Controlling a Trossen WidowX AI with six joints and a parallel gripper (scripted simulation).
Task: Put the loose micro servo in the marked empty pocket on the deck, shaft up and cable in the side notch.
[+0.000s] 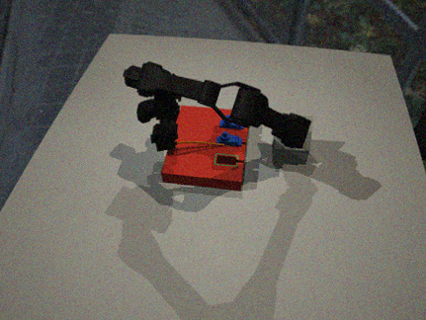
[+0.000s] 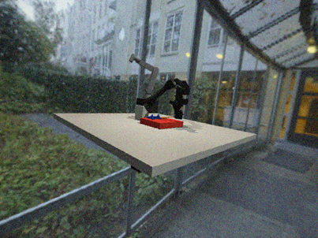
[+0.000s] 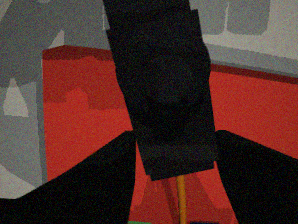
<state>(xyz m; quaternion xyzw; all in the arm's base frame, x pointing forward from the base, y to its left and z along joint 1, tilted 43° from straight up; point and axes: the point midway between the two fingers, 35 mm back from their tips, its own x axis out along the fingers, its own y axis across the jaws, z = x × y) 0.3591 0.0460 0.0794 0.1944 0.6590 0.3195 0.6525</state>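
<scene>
My gripper tip is 100 mm above the red deck, 60 mm to the left of it and 60 mm past it.
</scene>
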